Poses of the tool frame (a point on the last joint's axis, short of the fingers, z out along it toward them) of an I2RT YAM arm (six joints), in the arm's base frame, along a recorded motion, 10 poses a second.
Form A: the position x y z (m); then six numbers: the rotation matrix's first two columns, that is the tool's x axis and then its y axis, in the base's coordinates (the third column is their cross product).
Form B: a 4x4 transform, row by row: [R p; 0 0 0 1], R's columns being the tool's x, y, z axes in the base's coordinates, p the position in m. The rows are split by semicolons. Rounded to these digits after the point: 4 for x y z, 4 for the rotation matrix.
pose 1, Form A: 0.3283, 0.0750, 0.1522, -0.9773, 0.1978, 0.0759, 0.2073, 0.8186, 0.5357
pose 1, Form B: -0.9773, 0.2073, 0.0438, 0.3283; 0.1978, 0.8186, 0.5393, 0.0750; 0.0759, 0.5357, -0.8410, 0.1522; 0, 0, 0, 1
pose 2, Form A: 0.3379, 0.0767, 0.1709, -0.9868, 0.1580, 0.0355, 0.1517, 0.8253, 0.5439
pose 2, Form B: -0.9868, 0.1517, 0.0566, 0.3379; 0.1580, 0.8253, 0.5421, 0.0767; 0.0355, 0.5439, -0.8384, 0.1709; 0, 0, 0, 1
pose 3, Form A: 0.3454, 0.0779, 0.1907, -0.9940, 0.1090, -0.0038, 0.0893, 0.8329, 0.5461
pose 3, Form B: -0.9940, 0.0893, 0.0627, 0.3454; 0.1090, 0.8329, 0.5425, 0.0779; -0.0038, 0.5461, -0.8376, 0.1907; 0, 0, 0, 1
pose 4, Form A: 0.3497, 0.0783, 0.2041, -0.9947, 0.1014, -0.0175, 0.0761, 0.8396, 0.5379
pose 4, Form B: -0.9947, 0.0761, 0.0692, 0.3497; 0.1014, 0.8396, 0.5337, 0.0783; -0.0175, 0.5379, -0.8429, 0.2041; 0, 0, 0, 1
